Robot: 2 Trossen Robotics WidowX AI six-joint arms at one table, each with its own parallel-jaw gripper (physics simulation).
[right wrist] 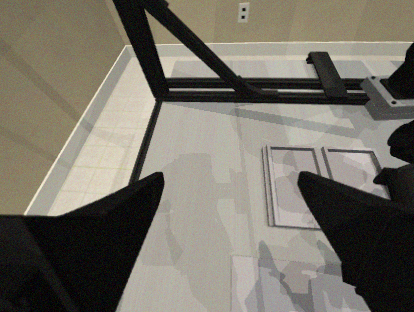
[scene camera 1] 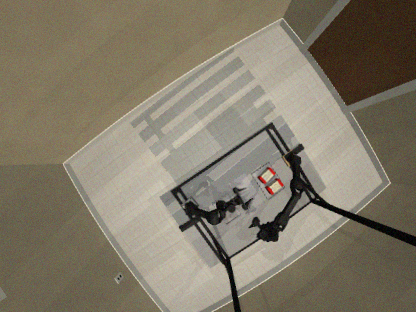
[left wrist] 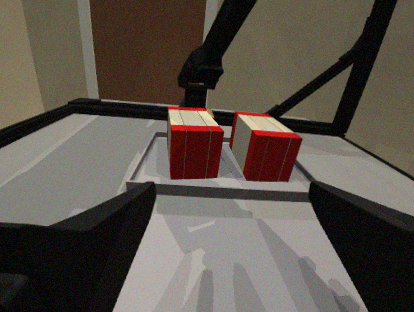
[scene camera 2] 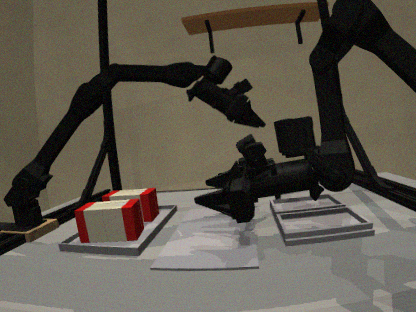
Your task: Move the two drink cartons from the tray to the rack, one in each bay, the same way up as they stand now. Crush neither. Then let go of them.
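Two cartons, cream with red ends, lie side by side on the grey tray. One carton is nearer scene camera 2; the other carton is behind it. The grey rack has two bays, with no carton in either. My left gripper is open and empty, raised between rack and tray, facing the cartons. My right gripper is open and empty, high up on the far side in scene camera 2.
A thin pale mat lies between tray and rack. A black frame edges the table. In the right wrist view, parts of the left arm reach over the rack's right side. A wooden shelf is on the wall.
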